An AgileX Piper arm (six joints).
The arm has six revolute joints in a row. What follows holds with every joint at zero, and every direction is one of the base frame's. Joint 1 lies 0.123 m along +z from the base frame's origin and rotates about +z. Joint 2 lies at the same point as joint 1 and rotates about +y. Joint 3 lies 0.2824 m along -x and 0.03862 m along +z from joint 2 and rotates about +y. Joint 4 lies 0.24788 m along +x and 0.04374 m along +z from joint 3 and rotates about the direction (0.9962, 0, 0.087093). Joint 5 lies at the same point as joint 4 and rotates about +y. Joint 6 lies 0.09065 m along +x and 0.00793 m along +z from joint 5 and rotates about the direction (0.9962, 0, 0.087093). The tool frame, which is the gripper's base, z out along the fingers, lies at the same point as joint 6; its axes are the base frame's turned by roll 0, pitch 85 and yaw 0 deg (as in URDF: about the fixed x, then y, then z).
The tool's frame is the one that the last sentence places.
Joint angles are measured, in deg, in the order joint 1, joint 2, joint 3, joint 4, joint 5, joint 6. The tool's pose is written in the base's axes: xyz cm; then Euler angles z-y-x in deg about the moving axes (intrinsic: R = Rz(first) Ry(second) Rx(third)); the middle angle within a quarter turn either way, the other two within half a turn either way. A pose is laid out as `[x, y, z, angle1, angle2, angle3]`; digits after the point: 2 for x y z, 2 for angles.
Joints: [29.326 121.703 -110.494 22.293 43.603 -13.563]
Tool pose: [41.74, 26.18, 27.28, -154.51, 41.56, 162.27]
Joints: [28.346 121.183 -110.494 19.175 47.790 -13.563]
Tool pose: [41.68, 25.00, 27.22, -151.15, 38.25, 166.23]
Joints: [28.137 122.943 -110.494 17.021 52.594 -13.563]
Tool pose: [41.62, 24.66, 25.26, -148.40, 31.86, 168.37]
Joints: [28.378 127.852 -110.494 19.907 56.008 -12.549]
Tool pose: [41.71, 25.45, 20.99, -150.47, 23.60, 164.06]
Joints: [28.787 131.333 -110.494 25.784 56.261 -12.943]
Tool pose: [41.60, 26.61, 18.29, -153.27, 19.96, 158.08]
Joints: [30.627 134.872 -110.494 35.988 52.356 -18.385]
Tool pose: [41.17, 29.30, 16.00, -154.64, 21.59, 150.22]
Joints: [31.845 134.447 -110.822 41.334 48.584 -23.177]
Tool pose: [41.00, 30.77, 17.05, -155.02, 27.31, 146.97]
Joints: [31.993 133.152 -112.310 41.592 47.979 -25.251]
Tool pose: [41.16, 31.00, 19.00, -153.59, 31.64, 147.40]
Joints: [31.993 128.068 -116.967 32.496 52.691 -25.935]
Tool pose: [40.73, 30.03, 25.01, -142.48, 37.93, 158.03]
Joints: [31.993 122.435 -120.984 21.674 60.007 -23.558]
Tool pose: [39.41, 28.05, 30.78, -133.05, 38.43, 170.36]
